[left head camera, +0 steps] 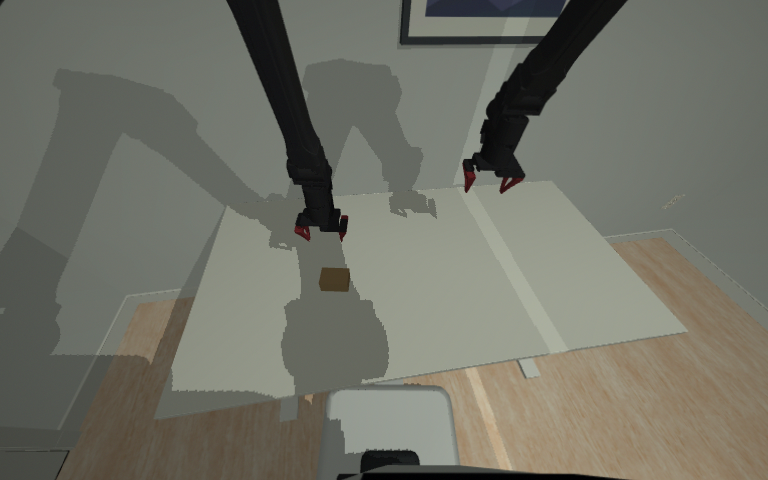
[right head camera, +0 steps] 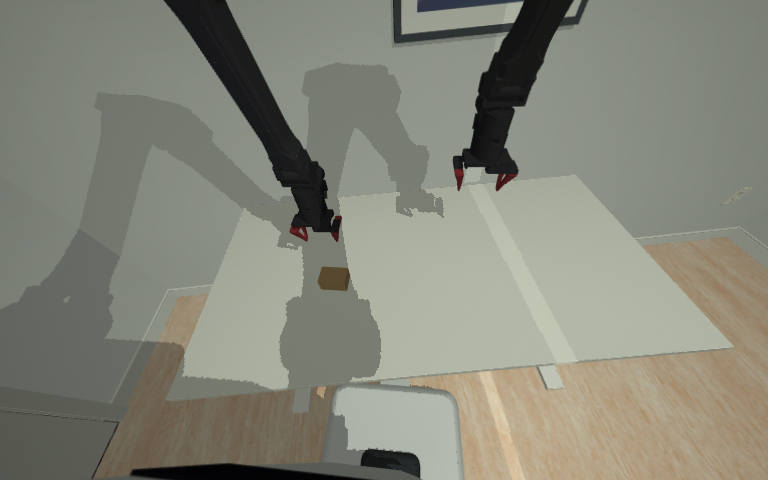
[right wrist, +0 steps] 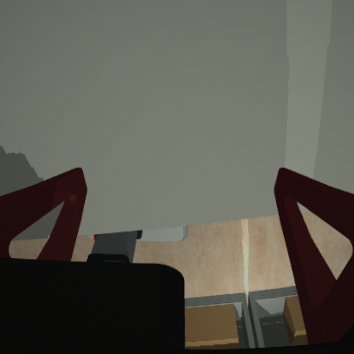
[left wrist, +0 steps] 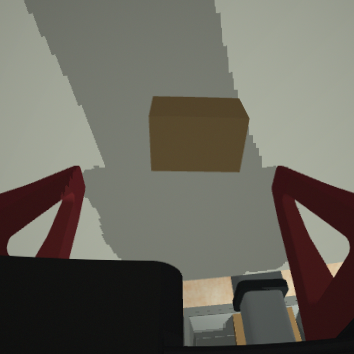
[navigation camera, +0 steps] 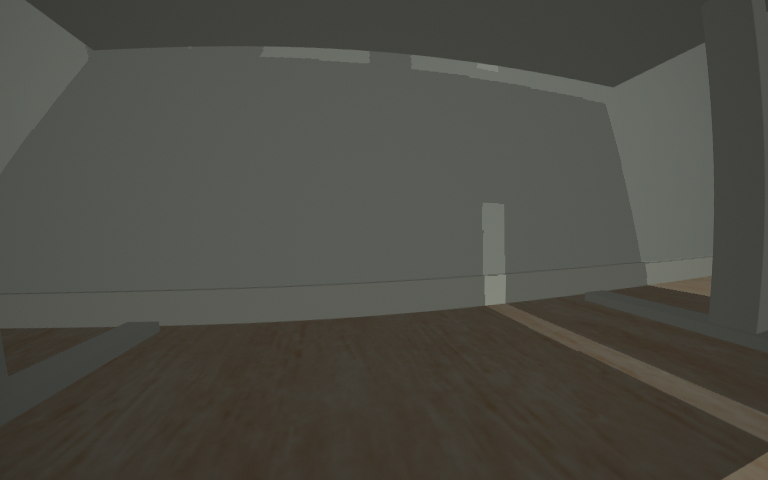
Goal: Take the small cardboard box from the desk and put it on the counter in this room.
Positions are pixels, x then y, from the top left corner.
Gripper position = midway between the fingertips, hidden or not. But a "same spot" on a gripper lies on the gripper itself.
left gripper: left head camera; right head camera; left wrist 178, 176; not seen in the right wrist view (out of frame); not seen in the navigation camera view (out of frame)
right gripper: left head camera; right head camera; right wrist 179, 178; not seen in the left wrist view (out of frame); not seen in the navigation camera view (out of frame)
same spot on right gripper: [left head camera: 517, 176] = [right head camera: 509, 172]
same spot on left gripper: [left head camera: 342, 229] = [right head camera: 334, 229]
